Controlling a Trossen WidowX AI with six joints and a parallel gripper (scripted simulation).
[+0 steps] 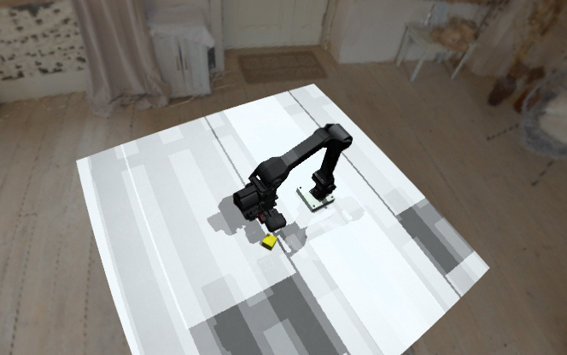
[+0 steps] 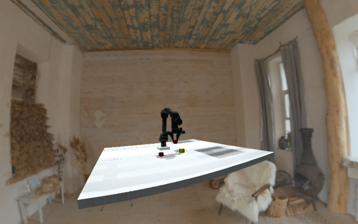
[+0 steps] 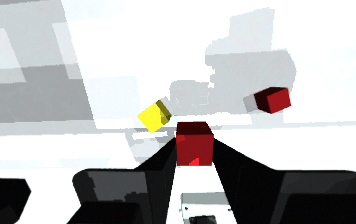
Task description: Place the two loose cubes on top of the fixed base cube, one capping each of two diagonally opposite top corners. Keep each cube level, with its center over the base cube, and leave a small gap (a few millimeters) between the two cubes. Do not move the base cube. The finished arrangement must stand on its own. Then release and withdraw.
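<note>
The yellow base cube lies 90 mm below my gripper tip, 60 mm to the left of it and 20 mm ahead of it.
</note>
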